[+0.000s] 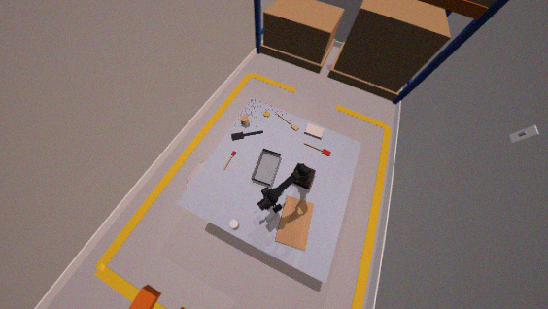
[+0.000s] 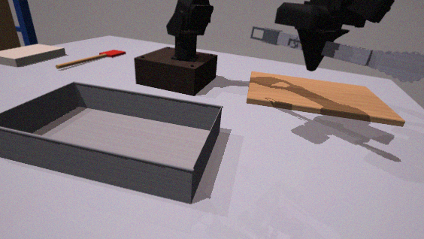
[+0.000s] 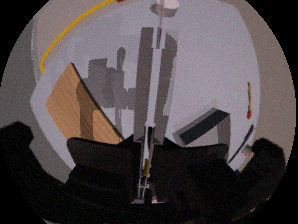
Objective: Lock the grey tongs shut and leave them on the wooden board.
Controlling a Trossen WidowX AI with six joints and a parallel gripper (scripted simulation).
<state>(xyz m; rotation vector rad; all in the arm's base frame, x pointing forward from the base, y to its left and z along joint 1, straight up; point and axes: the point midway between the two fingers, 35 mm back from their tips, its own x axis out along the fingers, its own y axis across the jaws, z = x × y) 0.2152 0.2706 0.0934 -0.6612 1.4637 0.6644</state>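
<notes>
My gripper tip is 40 mm below the yellow lock piece, 20 mm to the left of it and 10 mm past it. Round my gripper tip: wooden board 230 mm behind, 120 mm below, 90 mm to the left; grey roasting tin 300 mm to the right, 110 mm ahead, 100 mm below; white disc 240 mm ahead, 220 mm to the left, 110 mm below.
</notes>
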